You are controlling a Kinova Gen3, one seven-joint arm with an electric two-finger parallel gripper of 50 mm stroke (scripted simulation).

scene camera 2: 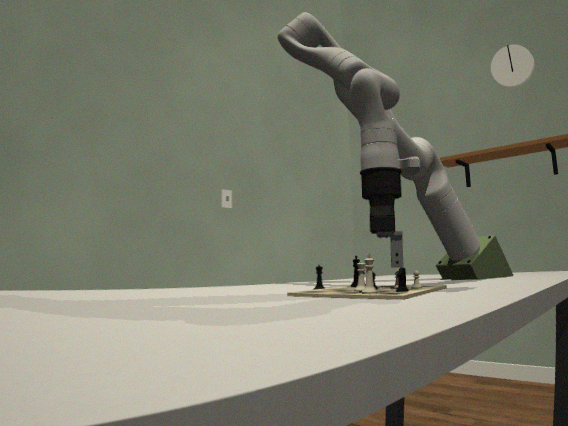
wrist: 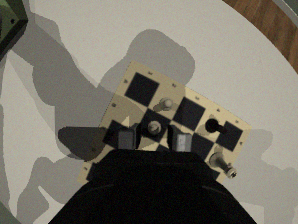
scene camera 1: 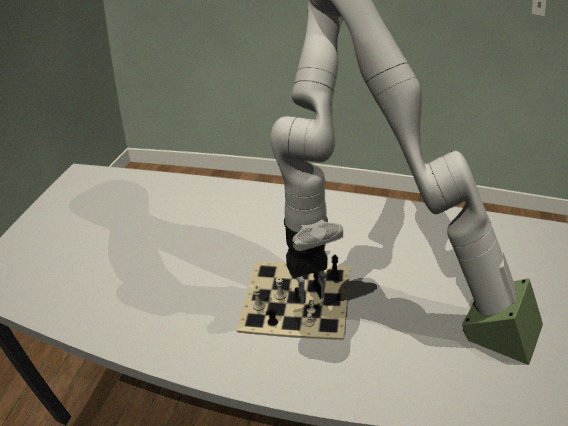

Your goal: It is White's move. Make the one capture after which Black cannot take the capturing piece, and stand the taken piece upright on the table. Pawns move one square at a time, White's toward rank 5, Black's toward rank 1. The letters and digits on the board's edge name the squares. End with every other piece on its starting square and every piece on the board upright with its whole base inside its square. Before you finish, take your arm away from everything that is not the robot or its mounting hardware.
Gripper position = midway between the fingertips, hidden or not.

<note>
I see my gripper (scene camera 2: 396, 267).
My gripper is seen too in the wrist view (wrist: 154, 133) and in scene camera 1 (scene camera 1: 311, 297).
</note>
